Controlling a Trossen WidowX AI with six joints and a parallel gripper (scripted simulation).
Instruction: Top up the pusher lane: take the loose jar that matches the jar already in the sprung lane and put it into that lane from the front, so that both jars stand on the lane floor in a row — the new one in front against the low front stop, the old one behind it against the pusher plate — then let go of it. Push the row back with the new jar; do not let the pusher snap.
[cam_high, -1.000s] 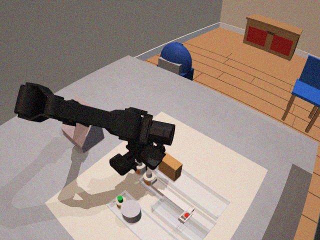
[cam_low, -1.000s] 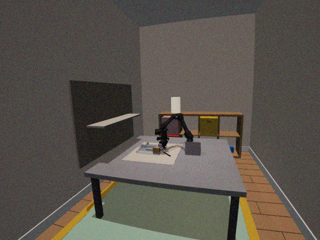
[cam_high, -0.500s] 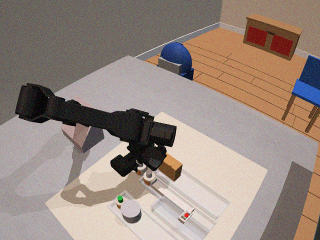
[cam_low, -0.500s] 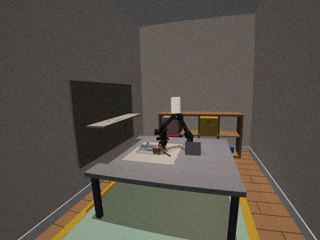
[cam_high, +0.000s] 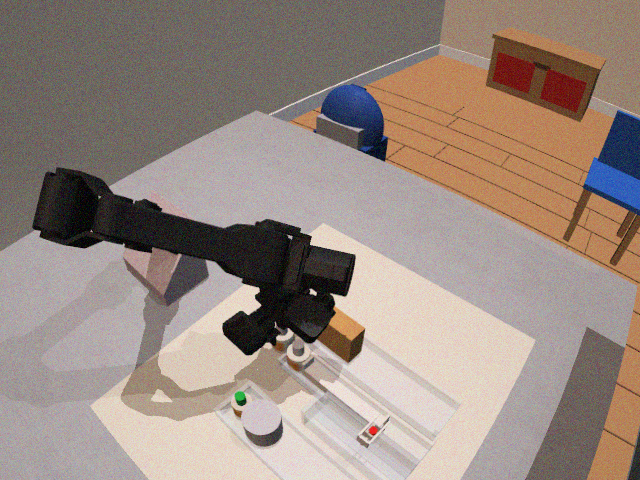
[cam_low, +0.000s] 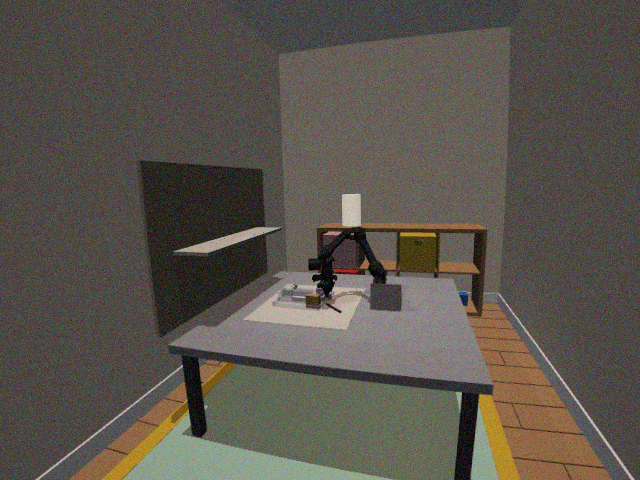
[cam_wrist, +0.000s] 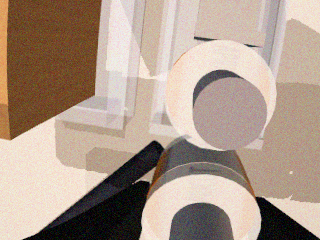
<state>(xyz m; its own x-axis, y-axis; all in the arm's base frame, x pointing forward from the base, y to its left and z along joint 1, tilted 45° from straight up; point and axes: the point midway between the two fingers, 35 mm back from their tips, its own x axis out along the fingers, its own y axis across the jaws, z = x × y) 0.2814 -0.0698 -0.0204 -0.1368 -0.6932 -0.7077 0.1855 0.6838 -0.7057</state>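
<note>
The brown box lies 80 mm ahead of my gripper tip, 60 mm to the left of it and 10 mm below it. From my gripper tip the other things lie so: red dot 210 mm ahead, 80 mm to the right, 20 mm above; black stick 80 mm to the left, 40 mm below, 40 mm behind; grey cylinder 140 mm to the right, 60 mm ahead, 20 mm below.
</note>
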